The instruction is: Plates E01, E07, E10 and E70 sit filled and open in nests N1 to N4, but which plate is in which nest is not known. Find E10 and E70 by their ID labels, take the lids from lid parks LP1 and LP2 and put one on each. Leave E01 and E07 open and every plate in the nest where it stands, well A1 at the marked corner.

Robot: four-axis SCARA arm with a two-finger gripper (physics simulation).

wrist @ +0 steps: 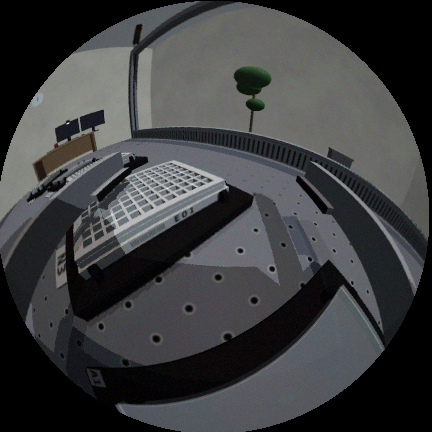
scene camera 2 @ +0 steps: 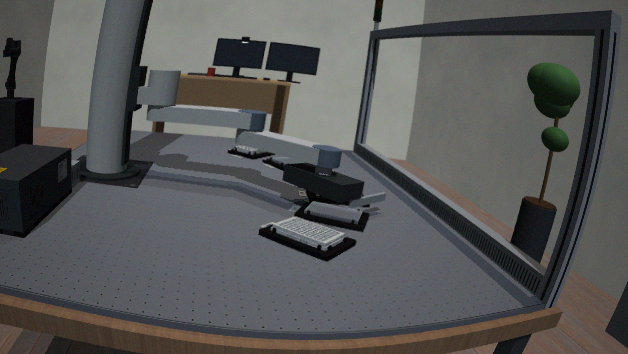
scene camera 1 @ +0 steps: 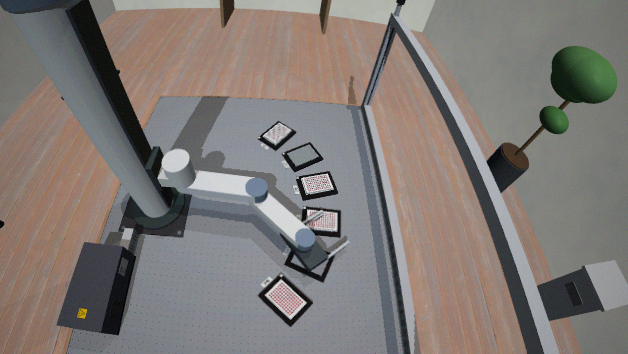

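Pixels of known places: gripper, fingertip midpoint: (wrist: 212,157) (scene camera 1: 334,226); arm's base at its link origin: (scene camera 2: 106,173) (scene camera 1: 158,204).
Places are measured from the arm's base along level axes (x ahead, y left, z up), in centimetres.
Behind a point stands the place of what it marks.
My open gripper (scene camera 1: 335,227) @[x 76.2, y -9.3, z 5.9 cm] (wrist: 212,157) @[x 76.2, y -9.3, z 5.9 cm] is empty, its fingers low over nest N3 (scene camera 1: 340,227) @[x 79.3, y -8.0, z 2.5 cm] (wrist: 215,222) @[x 73.9, y -11.5, z 2.4 cm] and beside lid park LP1 (scene camera 1: 295,262) (scene camera 2: 364,224) (wrist: 225,361). In the wrist view the open plate (scene camera 1: 330,220) @[x 75.0, y -5.4, z 3.8 cm] (wrist: 170,187) @[x 73.5, y -7.3, z 3.8 cm] in N3 reads E01. A clear lid (scene camera 2: 332,211) @[x 65.6, y -22.7, z 3.1 cm] (wrist: 305,375) lies in LP1, partly under the gripper body. Another lid (scene camera 1: 302,156) @[x 64.0, y 28.3, z 3.1 cm] lies in LP2. A plate (scene camera 1: 285,298) @[x 56.7, y -37.5, z 3.9 cm] (scene camera 2: 307,231) @[x 56.2, y -38.6, z 3.7 cm] with red wells is in the front nest. A plate (scene camera 1: 317,184) @[x 70.4, y 12.3, z 3.6 cm] is in N2, and a paler plate (scene camera 1: 277,134) @[x 51.5, y 41.3, z 3.7 cm] (scene camera 2: 247,149) @[x 49.0, y 36.8, z 3.9 cm] in the rearmost nest. Their IDs are unreadable.
The column (scene camera 1: 107,100) @[x 6.6, y -3.7, z 61.3 cm] (scene camera 2: 112,90) @[x 2.3, y -7.1, z 26.3 cm] stands left, behind a dark control box (scene camera 1: 92,285) @[x -11.2, y -40.4, z 12.8 cm] (scene camera 2: 30,185) @[x -3.5, y -50.0, z 10.4 cm]. A framed screen's bottom rail (scene camera 1: 389,225) @[x 100.4, y -8.1, z 4.9 cm] (scene camera 2: 450,217) @[x 100.3, y -23.3, z 3.3 cm] runs along the right edge. In the wrist view, more nests show at the left behind one finger.
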